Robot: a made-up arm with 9 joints. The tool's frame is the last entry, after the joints.
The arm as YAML. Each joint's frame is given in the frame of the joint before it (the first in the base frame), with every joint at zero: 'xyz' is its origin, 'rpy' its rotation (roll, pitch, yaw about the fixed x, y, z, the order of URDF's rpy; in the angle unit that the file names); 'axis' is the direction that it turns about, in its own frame. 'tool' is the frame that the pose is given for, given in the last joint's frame.
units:
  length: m
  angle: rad
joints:
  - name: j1
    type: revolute
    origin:
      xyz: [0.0, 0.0, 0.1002]
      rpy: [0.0, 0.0, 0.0]
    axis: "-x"
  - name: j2
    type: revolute
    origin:
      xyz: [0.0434, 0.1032, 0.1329]
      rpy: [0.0, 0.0, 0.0]
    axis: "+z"
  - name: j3
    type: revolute
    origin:
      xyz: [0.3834, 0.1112, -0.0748]
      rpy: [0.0, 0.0, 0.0]
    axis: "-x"
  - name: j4
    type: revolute
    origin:
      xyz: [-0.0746, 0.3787, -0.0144]
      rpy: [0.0, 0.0, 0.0]
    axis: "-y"
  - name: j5
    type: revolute
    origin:
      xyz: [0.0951, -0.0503, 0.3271]
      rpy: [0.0, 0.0, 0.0]
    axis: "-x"
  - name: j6
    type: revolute
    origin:
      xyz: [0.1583, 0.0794, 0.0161]
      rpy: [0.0, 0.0, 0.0]
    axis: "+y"
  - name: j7
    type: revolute
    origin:
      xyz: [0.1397, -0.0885, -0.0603]
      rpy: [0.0, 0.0, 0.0]
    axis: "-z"
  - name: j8
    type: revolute
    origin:
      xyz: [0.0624, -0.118, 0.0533]
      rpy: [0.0, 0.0, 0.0]
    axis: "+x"
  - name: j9
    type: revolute
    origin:
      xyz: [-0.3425, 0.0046, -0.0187]
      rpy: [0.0, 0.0, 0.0]
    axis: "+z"
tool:
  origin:
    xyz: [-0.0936, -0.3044, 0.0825]
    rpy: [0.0, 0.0, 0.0]
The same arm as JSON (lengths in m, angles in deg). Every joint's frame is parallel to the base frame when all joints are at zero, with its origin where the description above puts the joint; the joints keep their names.
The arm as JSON. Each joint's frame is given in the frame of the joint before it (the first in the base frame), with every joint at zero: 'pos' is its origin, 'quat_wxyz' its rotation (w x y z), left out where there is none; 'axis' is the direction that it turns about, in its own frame. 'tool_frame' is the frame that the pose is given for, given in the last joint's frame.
{
  "length_unit": "m",
  "angle_unit": "deg",
  "joints": [
    {
      "joint": "j1",
      "pos": [
        0.0,
        0.0,
        0.1002
      ],
      "axis": "-x"
    },
    {
      "joint": "j2",
      "pos": [
        0.0434,
        0.1032,
        0.1329
      ],
      "axis": "+z"
    },
    {
      "joint": "j3",
      "pos": [
        0.3834,
        0.1112,
        -0.0748
      ],
      "axis": "-x"
    },
    {
      "joint": "j4",
      "pos": [
        -0.0746,
        0.3787,
        -0.0144
      ],
      "axis": "-y"
    },
    {
      "joint": "j5",
      "pos": [
        0.0951,
        -0.0503,
        0.3271
      ],
      "axis": "-x"
    },
    {
      "joint": "j6",
      "pos": [
        0.1583,
        0.0794,
        0.0161
      ],
      "axis": "+y"
    },
    {
      "joint": "j7",
      "pos": [
        0.1397,
        -0.0885,
        -0.0603
      ],
      "axis": "-z"
    },
    {
      "joint": "j8",
      "pos": [
        0.0624,
        -0.118,
        0.0533
      ],
      "axis": "+x"
    },
    {
      "joint": "j9",
      "pos": [
        -0.3425,
        0.0046,
        -0.0187
      ],
      "axis": "+z"
    }
  ],
  "tool_frame": {
    "pos": [
      -0.0936,
      -0.3044,
      0.0825
    ]
  }
}

